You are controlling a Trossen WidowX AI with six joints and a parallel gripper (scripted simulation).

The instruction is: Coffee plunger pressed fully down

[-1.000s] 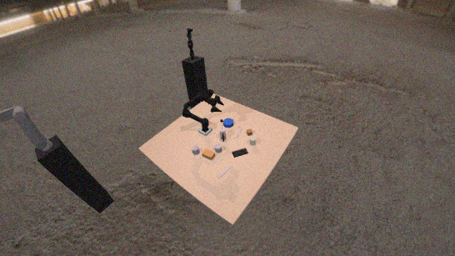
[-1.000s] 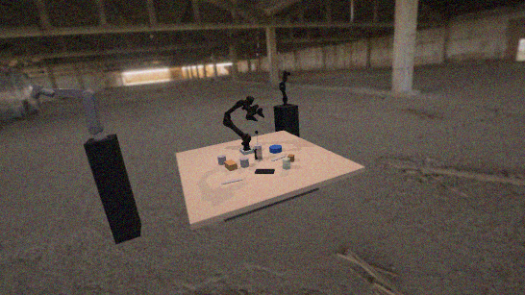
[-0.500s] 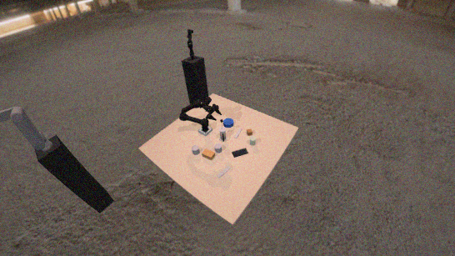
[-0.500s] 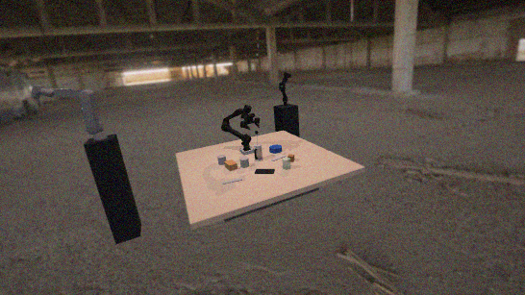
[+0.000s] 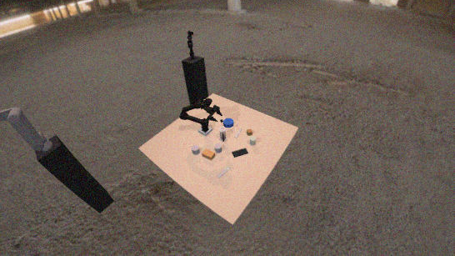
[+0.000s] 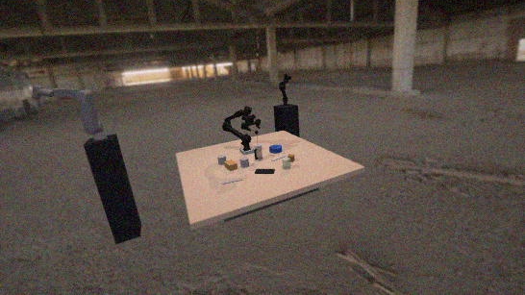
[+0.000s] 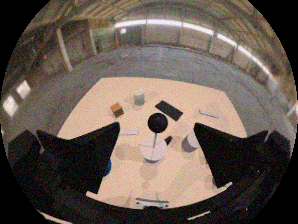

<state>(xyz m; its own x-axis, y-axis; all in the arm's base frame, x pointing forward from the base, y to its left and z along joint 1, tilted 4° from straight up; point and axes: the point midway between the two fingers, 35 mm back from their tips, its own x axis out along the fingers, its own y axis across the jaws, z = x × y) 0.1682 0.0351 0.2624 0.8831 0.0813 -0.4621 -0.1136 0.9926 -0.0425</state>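
The coffee press lies 15 cm below my gripper tip, 3 cm ahead of it and 1 cm to the right of it. Also, from my gripper tip: orange block (27 cm to the right, 25 cm below, 4 cm ahead); black flat slab (28 cm ahead, 27 cm below, 7 cm to the right); blue disc (25 cm below, 22 cm to the left, 7 cm behind).
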